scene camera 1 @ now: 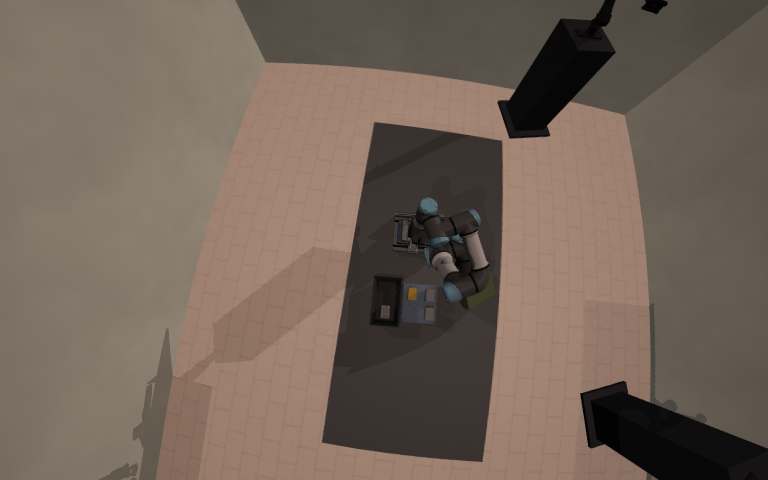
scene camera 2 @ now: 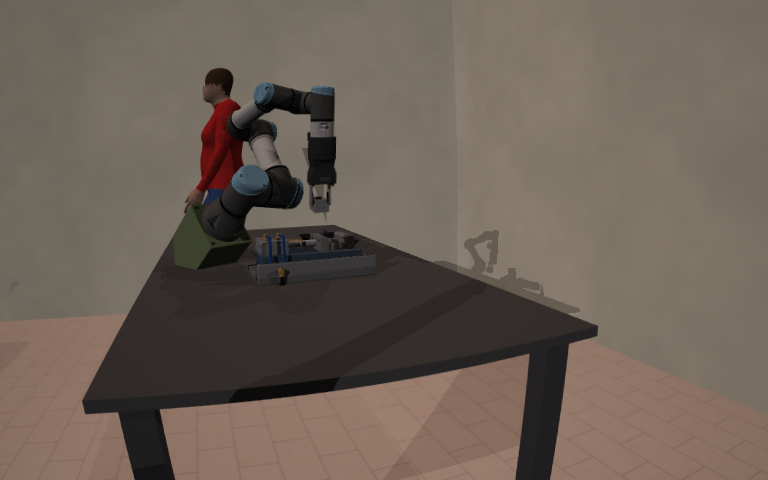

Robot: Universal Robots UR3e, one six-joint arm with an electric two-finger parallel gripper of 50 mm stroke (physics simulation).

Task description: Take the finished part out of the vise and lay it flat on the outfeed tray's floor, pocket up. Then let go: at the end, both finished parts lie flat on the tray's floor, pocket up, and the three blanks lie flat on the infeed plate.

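Places are measured from the arm's base along level axes (x ahead, y left, z up), in metres.
Where they show: gripper, fingertip midpoint: [scene camera 1: 413, 244] [scene camera 2: 320, 204]; arm's base, origin of the base link: [scene camera 1: 468, 270] [scene camera 2: 221, 223].
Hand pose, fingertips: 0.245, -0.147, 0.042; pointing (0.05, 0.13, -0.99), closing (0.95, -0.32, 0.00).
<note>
Things, the pixels of their top centre, and the offset from my fingertips, as dx, dy, dz. "spot": a spot on its surface instead. Level surfaces: height alone.
- vise, middle of its top: [scene camera 2: 307, 235] [scene camera 1: 425, 230] -0.079, -0.073, -0.070
- light grey finished part, middle of its top: [scene camera 1: 385, 312] +0.163, +0.287, -0.122
- blue-grey infeed plate, middle of its top: [scene camera 1: 419, 303] -0.011, +0.271, -0.161
- orange blank, middle of its top: [scene camera 1: 412, 293] +0.021, +0.219, -0.125
- low metal guard, surface spot: [scene camera 2: 317, 269] spot: -0.102, -0.165, -0.142
- dark table, its level: dz -0.169
My gripper [scene camera 1: 414, 245] [scene camera 2: 320, 198] points down and is shut on a grey finished part [scene camera 1: 413, 249] [scene camera 2: 319, 207]. It holds the part in the air, well above the vise unit, and in the top view the part shows over the unit's lower edge. The pocket side cannot be made out. The vise [scene camera 1: 402, 232] [scene camera 2: 323, 243] is partly hidden by the arm in the top view. The black outfeed tray [scene camera 1: 387, 291] holds one light grey finished part [scene camera 1: 385, 311] near its lower end. The blue-grey infeed plate [scene camera 1: 419, 306] bears an orange blank [scene camera 1: 412, 293] and two grey blanks, upper [scene camera 1: 429, 293] and lower [scene camera 1: 429, 313].
A low metal guard [scene camera 2: 317, 269] stands along the vise unit. The arm rises from a green wedge base [scene camera 1: 479, 297] [scene camera 2: 195, 246] on the dark table [scene camera 1: 413, 390] [scene camera 2: 339, 333]. A person in red [scene camera 2: 218, 141] stands behind the base. Tray and infeed plate lie side by side.
</note>
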